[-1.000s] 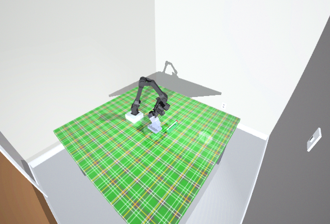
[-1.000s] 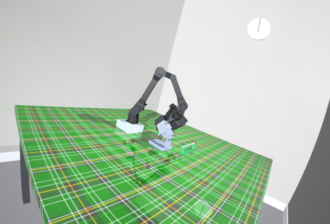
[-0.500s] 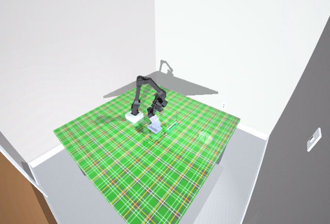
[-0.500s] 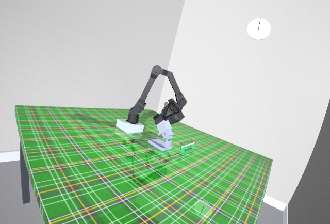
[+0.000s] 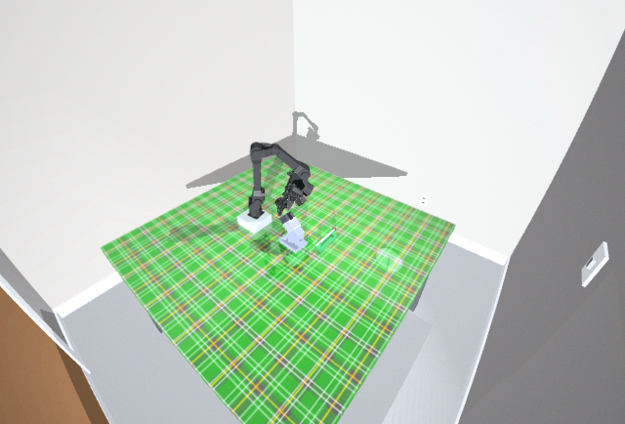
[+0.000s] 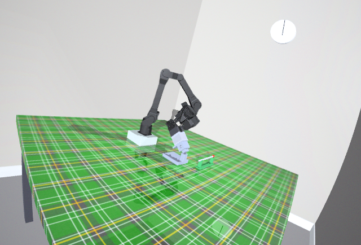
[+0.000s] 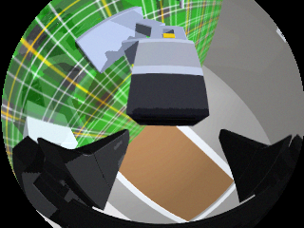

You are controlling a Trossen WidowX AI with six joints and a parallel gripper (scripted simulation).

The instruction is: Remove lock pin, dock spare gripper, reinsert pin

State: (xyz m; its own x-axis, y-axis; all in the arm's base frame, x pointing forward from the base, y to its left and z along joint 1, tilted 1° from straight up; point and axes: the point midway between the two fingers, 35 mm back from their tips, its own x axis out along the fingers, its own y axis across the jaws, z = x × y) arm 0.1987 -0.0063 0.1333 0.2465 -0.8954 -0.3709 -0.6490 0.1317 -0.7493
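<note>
The green u-shaped cradle lies 19 cm ahead of my gripper tip, 9 cm to the left of it and 14 cm below it. Round my gripper tip: light grey mount: 7 cm ahead, 11 cm below; spare gripper: 4 cm ahead, 5 cm below.
</note>
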